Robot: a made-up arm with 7 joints.
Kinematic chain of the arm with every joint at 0, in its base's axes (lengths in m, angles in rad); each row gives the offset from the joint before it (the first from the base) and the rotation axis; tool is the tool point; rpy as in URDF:
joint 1: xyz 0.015 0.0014 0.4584 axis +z
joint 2: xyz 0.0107 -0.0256 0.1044 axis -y
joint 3: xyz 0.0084 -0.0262 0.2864 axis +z
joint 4: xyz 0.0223 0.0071 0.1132 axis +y
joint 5: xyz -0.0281 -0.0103 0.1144 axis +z
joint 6: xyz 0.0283 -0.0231 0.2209 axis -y
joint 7: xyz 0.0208 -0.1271 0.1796 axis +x
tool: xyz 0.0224 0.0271 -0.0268 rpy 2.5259 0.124 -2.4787
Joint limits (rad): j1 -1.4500..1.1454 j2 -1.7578..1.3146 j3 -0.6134..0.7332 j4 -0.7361..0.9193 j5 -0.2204..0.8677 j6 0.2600..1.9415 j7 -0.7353..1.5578
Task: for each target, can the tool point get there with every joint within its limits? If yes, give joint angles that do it. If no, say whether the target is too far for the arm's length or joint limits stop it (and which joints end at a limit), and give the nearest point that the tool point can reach.
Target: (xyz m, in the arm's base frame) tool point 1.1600 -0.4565 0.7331
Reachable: no: too far | nearest point 0.9124 -0.3575 0.6959 | short by 0.269 m
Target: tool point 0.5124 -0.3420 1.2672
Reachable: yes | joints -0.3138 -0.7476 -0.1284 0.0073 0.1878 0.7735 1.1102
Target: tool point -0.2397 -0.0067 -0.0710
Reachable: no: joint limits stop it (at a limit: joint 2, joint 4, joint 5, joint 7) | nearest point -0.5206 -0.0156 0.3387 | short by 0.497 m
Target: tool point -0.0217 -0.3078 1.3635
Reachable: yes | joints 0.6946 0.2251 0.1185 -0.1503 0.5694 1.0923 0.0035
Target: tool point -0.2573 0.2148 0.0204
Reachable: no: joint limits stop it (at a limit: joint 2, joint 4, joint 5, joint 7) | nearest point -0.4126 0.3365 0.3339 | short by 0.370 m
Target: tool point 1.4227 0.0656 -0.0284
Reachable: no: too far | nearest point 0.9193 0.0426 0.2137 | short by 0.559 m
